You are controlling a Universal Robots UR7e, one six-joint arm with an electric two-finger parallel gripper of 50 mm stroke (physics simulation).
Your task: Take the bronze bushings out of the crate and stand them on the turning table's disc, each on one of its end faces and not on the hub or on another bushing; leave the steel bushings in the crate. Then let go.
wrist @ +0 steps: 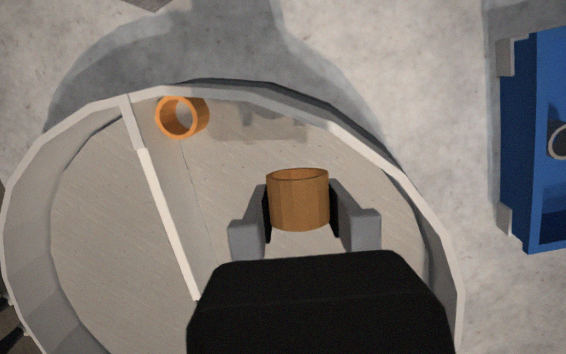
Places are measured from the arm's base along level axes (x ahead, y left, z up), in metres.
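Pixels of known places: gripper, fingertip midpoint: (297,199).
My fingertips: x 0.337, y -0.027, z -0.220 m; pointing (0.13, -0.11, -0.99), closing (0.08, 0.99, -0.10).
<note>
Behind a point stands the place of what it marks.
My gripper (297,199) @(z -0.221, x 0.337, y -0.027 m) is shut on a bronze bushing (298,209) @(z -0.188, x 0.328, y -0.024 m), held between the two fingertips with its open end towards the top of the wrist view. It is over the turning table's disc (250,160) @(z -0.285, x 0.327, y -0.068 m), right of the divider; the gap below it cannot be judged. Another bronze bushing (201,116) @(z -0.268, x 0.284, y -0.093 m) stands on an end face on the disc, near the far rim and just right of the divider. The blue crate (518,140) @(z -0.313, x 0.349, y 0.162 m) is partly in view at the right edge; part of a grey steel bushing (551,143) @(z -0.307, x 0.354, y 0.187 m) shows inside. The hub does not show.
A raised rim (400,172) @(z -0.238, x 0.336, y 0.038 m) runs around the disc. A pale upright divider (167,220) @(z -0.238, x 0.350, y -0.127 m) crosses it from the far rim towards the gripper body. Grey brackets (505,57) @(z -0.325, x 0.279, y 0.154 m) sit at the crate's near side. Dark objects show at the lower left edge.
</note>
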